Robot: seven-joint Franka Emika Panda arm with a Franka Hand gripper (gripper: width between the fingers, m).
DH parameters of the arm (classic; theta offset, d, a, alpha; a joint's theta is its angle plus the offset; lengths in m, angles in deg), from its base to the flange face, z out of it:
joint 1: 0 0.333 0 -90
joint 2: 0 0 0 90
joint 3: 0 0.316 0.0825 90
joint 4: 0 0 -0.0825 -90
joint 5: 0 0.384 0 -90
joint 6: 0 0 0.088 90
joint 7: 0 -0.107 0 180
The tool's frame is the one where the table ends.
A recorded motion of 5 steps. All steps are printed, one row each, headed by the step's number.
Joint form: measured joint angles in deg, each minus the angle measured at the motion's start. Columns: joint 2, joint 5, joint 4, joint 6, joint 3, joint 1, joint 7.
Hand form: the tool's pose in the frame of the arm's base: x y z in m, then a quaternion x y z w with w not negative. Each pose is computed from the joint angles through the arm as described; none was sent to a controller.
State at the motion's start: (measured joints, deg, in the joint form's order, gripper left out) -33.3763 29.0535 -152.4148 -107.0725 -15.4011 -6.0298 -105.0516
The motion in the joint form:
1: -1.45 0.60 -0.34 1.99 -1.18 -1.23 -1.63
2: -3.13 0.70 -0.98 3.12 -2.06 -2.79 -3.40
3: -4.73 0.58 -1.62 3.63 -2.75 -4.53 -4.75
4: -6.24 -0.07 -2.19 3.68 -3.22 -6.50 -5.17
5: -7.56 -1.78 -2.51 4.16 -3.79 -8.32 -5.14
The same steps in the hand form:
1: 0.3211 -0.0949 0.4168 -0.33571 0.87895 0.30579 0.14575
2: 0.3109 -0.1040 0.4204 -0.30979 0.88456 0.31380 0.15201
3: 0.3012 -0.1137 0.4237 -0.28652 0.89025 0.31565 0.16039
4: 0.2918 -0.1245 0.4267 -0.27101 0.89553 0.30932 0.17001
5: 0.2816 -0.1355 0.4292 -0.26416 0.90041 0.29941 0.17271

